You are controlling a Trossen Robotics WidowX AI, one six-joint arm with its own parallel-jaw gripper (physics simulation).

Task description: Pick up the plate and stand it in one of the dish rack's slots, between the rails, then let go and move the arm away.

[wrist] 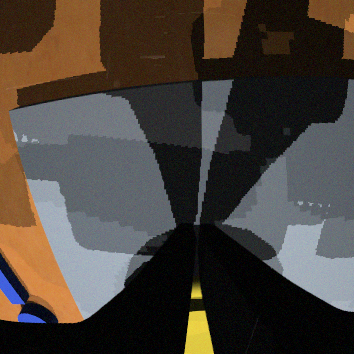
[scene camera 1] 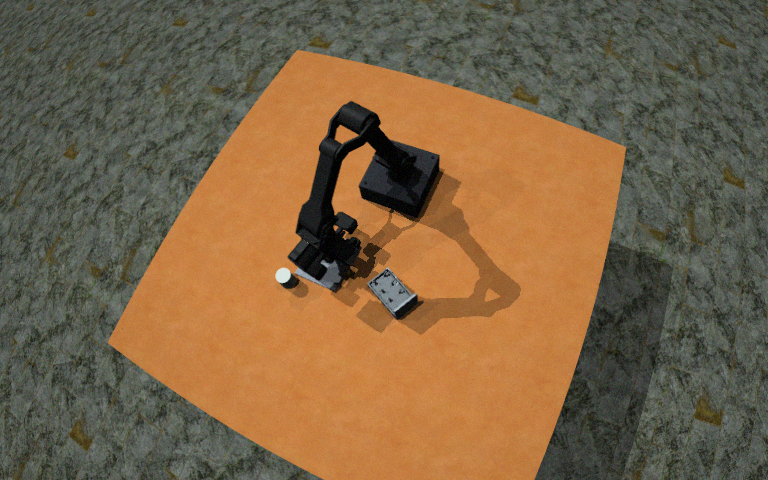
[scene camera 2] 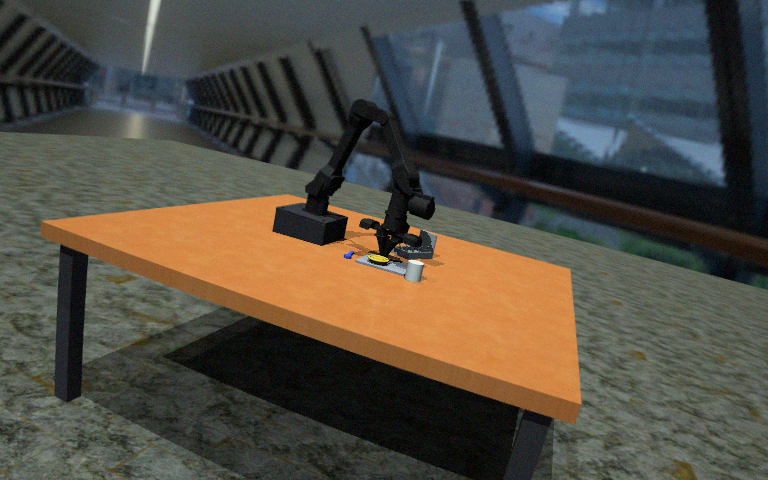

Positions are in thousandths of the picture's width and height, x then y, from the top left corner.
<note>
My gripper (scene camera 1: 436, 530) is shut, holding nothing. Also in view: a grey dish rack (scene camera 1: 503, 597). I also see a grey mat (wrist: 318, 490).
The grey dish rack shows as well in scene camera 2 (scene camera 2: 555, 524). My gripper is seen too in the wrist view (wrist: 549, 665) and in scene camera 2 (scene camera 2: 498, 543). The wrist view does not show the grey dish rack: it is out of frame.
</note>
